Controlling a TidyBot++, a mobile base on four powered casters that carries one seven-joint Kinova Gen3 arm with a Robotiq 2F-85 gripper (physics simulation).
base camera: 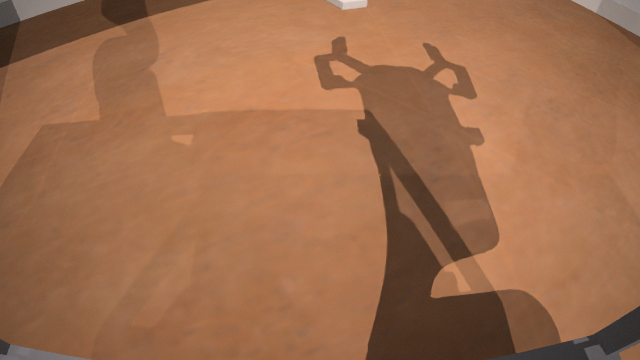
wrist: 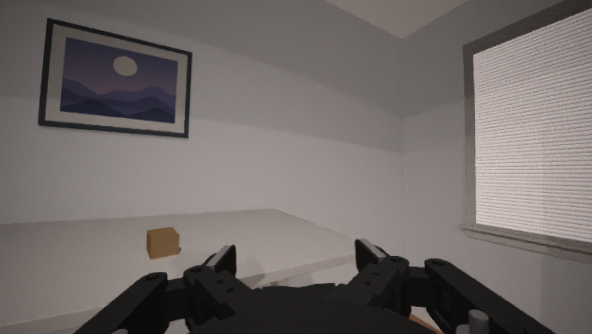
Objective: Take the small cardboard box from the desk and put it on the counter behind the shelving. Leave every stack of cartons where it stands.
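Frame: origin at the arm's base, x ahead, y left, z up, level; metres.
Where they show: gripper, fingertip midpoint: [wrist: 296, 255].
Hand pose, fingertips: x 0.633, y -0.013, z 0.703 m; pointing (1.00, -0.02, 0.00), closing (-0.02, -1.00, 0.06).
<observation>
Each offset is from my fingertips to the top centre of the thing. "spot": to the spot under its first point. Level surfaces: height alone.
In the wrist view a small brown cardboard box {dx +0.411, dy +0.327, dz -0.099 m} [wrist: 163, 243] stands upright on a white desk {dz -0.149 m} [wrist: 90, 260], left of centre. My gripper [wrist: 296, 255] is open, with nothing between its fingers. The box shows beyond the left finger and to its left, well apart from it. In the base camera view the box does not show, and the gripper shows by its shadow on the floor. The counter, the shelving and the carton stacks do not show in either view.
A framed picture [wrist: 120, 80] hangs on the wall above the desk. A window with blinds {spot: dx +0.942, dy -1.390, dz +0.222 m} [wrist: 532, 150] is on the right wall, past the room corner. A white block-like piece {spot: dx +0.411, dy -0.109, dz -1.083 m} [base camera: 348, 4] stands on the brown floor {dz -1.099 m} [base camera: 250, 200] at the top of the base camera view.
</observation>
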